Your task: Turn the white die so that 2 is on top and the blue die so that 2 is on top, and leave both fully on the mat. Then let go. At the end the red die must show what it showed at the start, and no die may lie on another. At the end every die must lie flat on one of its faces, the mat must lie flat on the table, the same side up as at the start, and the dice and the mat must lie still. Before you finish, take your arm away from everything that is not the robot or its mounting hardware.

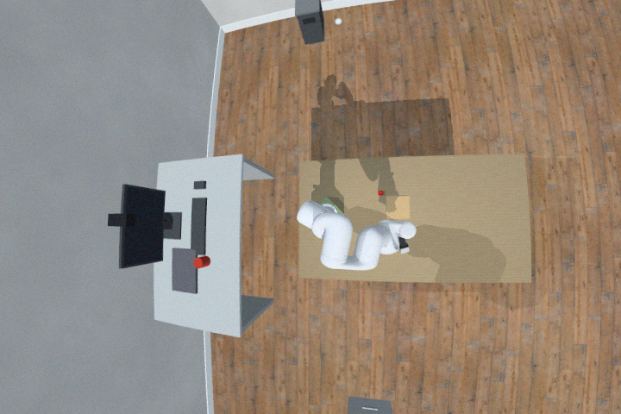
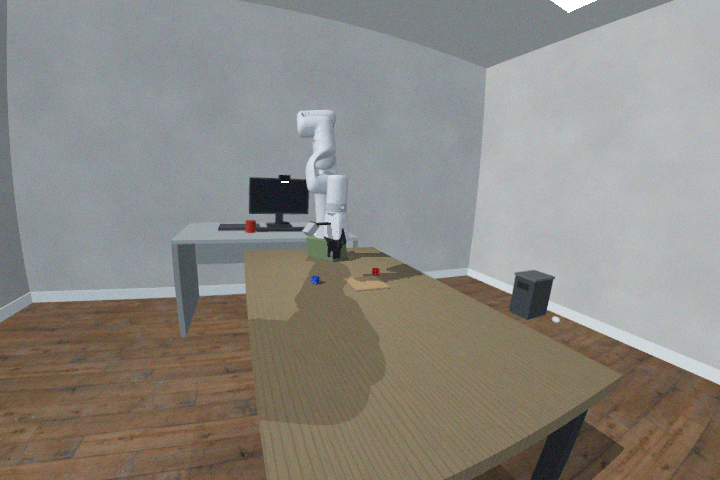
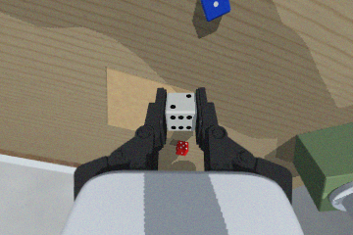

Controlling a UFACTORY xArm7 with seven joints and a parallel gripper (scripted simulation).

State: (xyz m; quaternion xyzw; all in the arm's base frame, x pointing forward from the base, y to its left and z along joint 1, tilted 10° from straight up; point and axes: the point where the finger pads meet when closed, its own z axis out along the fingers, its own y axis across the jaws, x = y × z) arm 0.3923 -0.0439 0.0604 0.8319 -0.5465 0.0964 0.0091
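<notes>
My hand is 1 cm past the blue die, 7 cm to the left of it and 11 cm above it. Round my hand: red die (9 cm behind, 21 cm to the left, 11 cm below); white die (1 cm below); tan mat (2 cm ahead, 13 cm to the left, 12 cm below).
</notes>
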